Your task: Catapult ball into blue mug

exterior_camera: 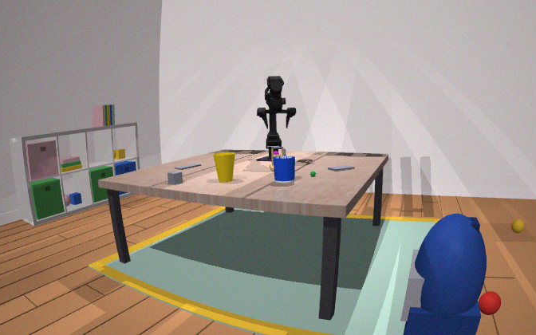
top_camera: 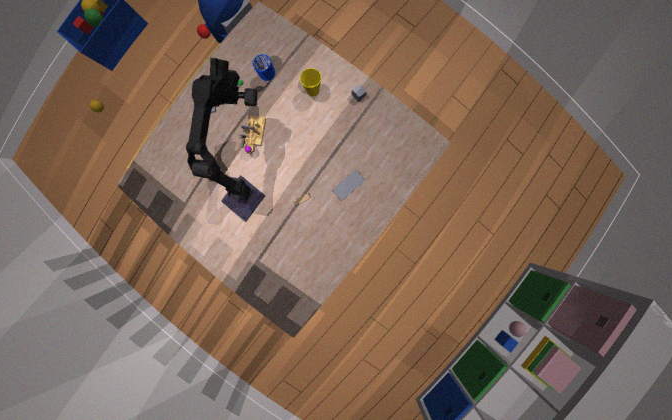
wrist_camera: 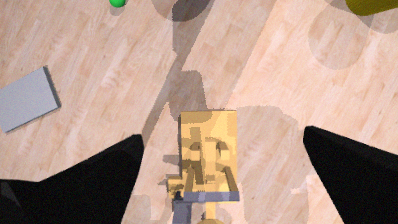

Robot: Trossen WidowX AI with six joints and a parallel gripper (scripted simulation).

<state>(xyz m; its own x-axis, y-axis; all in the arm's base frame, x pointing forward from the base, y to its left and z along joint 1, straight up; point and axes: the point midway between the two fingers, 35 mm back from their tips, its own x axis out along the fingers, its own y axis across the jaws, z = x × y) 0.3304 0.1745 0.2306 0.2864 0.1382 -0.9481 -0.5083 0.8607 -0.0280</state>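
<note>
The purple ball is 16 cm behind my gripper tip, 8 cm to the right of it and 15 cm below it. The rest, counted from my gripper tip: blue mug: 21 cm ahead, 12 cm to the left, 18 cm below; then wooden catapult: 10 cm behind, 4 cm to the right, 16 cm below; then small green ball: 9 cm ahead, 20 cm to the left, 20 cm below.
</note>
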